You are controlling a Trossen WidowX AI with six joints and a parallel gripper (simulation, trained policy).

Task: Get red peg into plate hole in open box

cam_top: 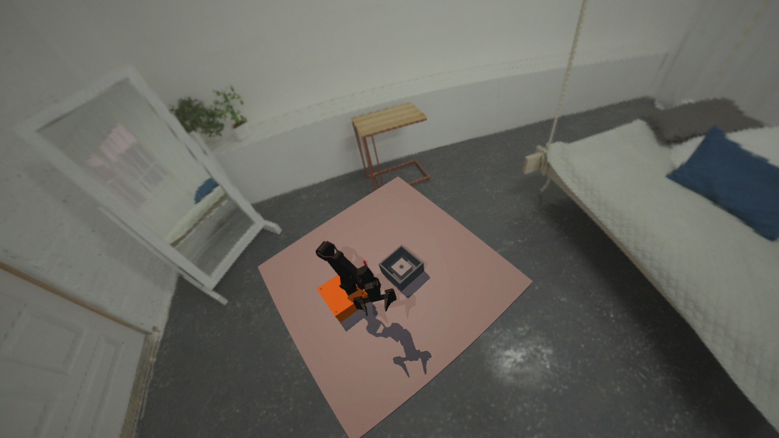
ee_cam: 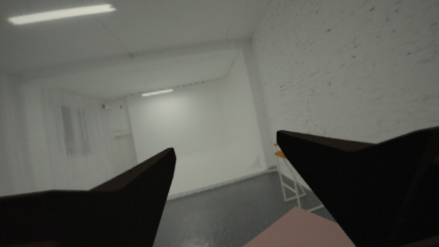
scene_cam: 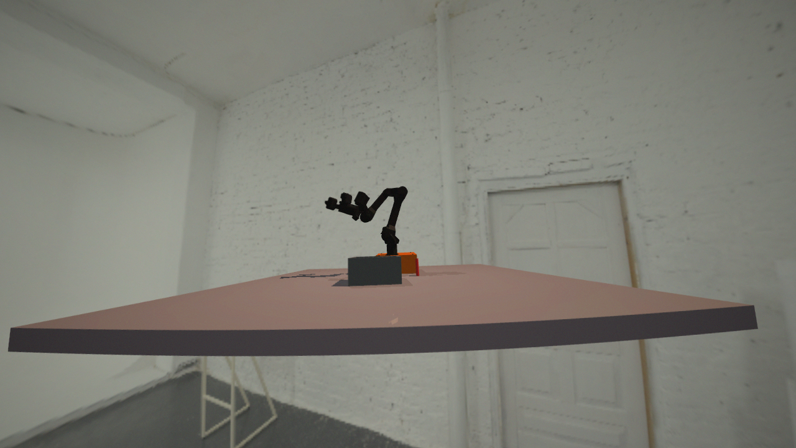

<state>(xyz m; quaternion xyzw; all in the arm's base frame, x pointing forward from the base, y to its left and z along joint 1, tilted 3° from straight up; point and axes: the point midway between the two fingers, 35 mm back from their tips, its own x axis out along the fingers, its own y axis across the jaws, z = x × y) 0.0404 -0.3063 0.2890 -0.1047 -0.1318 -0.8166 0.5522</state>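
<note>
My gripper tip is 48 cm to the right of the red peg, 35 cm above it and 11 cm short of it. Also, from my gripper tip: grey plate 35 cm below, 31 cm to the left, 28 cm ahead; then dark grey box 37 cm below, 31 cm to the left, 28 cm ahead.
</note>
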